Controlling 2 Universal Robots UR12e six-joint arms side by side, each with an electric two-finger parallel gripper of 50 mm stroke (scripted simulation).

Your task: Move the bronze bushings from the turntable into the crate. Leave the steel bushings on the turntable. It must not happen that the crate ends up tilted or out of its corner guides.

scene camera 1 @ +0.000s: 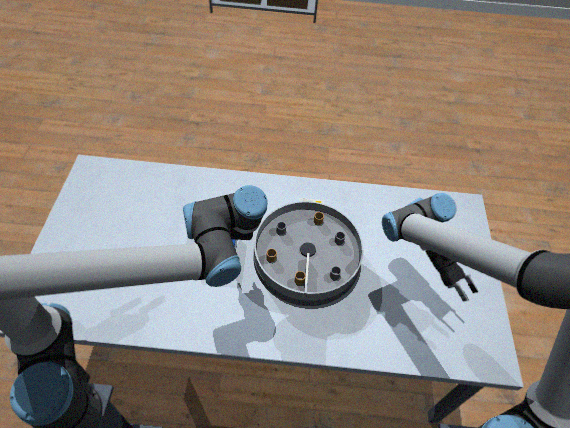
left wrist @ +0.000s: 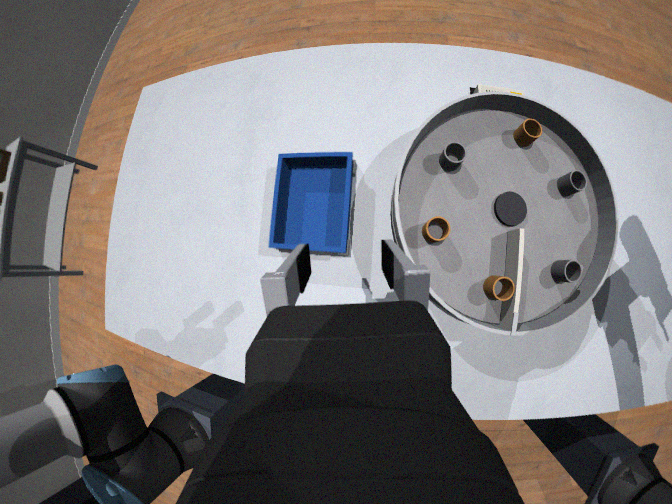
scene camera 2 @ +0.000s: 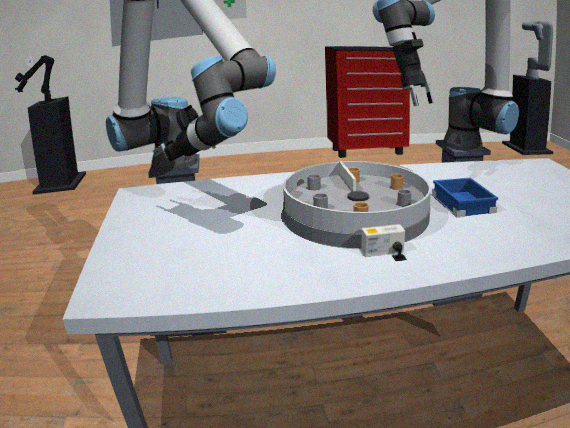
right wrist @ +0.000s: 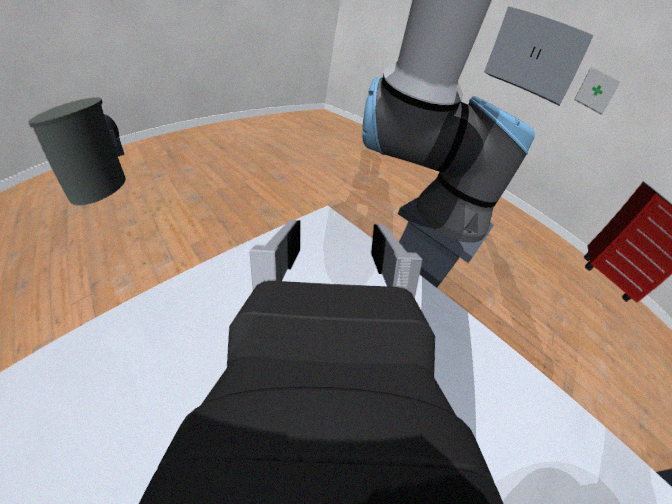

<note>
In view: my left gripper (scene camera 2: 424, 104), my right gripper (scene camera 1: 471, 296) and a blue crate (scene camera 2: 481, 199).
The blue crate shows as well in the left wrist view (left wrist: 311, 200). My left gripper also shows in the left wrist view (left wrist: 345, 256). My right gripper shows as well in the right wrist view (right wrist: 336, 237). The right wrist view misses the blue crate: it is out of frame.
</note>
